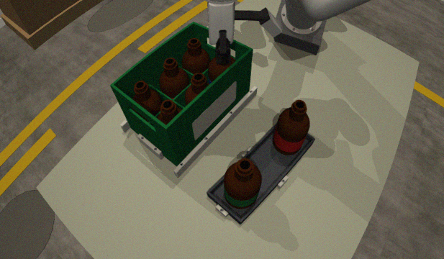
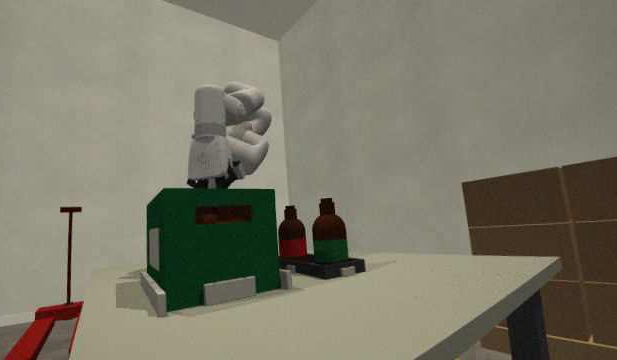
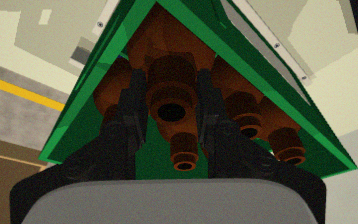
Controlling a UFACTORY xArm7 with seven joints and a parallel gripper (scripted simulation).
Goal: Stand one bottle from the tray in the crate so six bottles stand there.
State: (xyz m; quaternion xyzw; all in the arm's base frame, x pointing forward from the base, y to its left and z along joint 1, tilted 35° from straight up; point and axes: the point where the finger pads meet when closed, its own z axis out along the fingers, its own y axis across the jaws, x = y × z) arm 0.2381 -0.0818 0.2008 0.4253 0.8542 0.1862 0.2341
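The green crate is 9 cm ahead of my hand, 4 cm to the right of it and 9 cm below it. The rest, counted from my hand: dark tray: 10 cm ahead, 20 cm to the left, 17 cm below.
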